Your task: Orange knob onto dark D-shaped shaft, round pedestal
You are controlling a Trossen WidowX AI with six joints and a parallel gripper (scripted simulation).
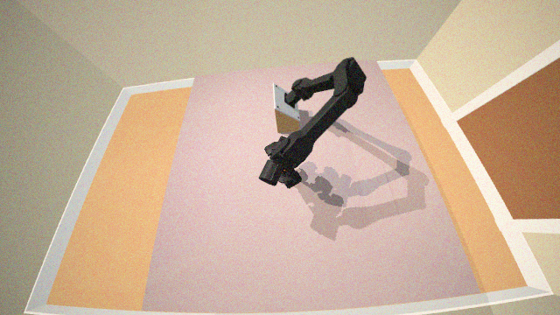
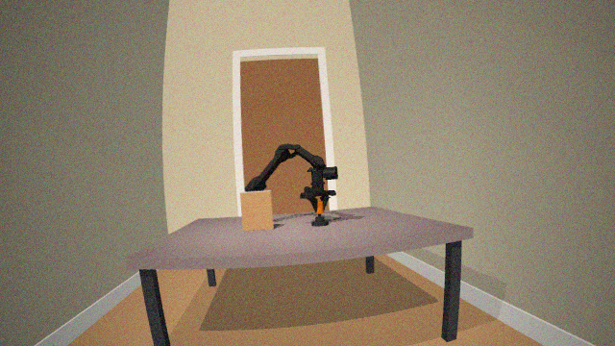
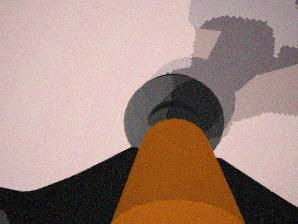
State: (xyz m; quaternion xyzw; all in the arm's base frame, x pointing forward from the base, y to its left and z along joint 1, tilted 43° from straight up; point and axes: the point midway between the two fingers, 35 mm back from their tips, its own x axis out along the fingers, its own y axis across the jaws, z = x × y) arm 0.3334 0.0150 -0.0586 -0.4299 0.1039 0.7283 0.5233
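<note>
Now: gripper tip 2 cm below the orange knob. Also, from my gripper tip: dark pedestal 4 cm below.
</note>
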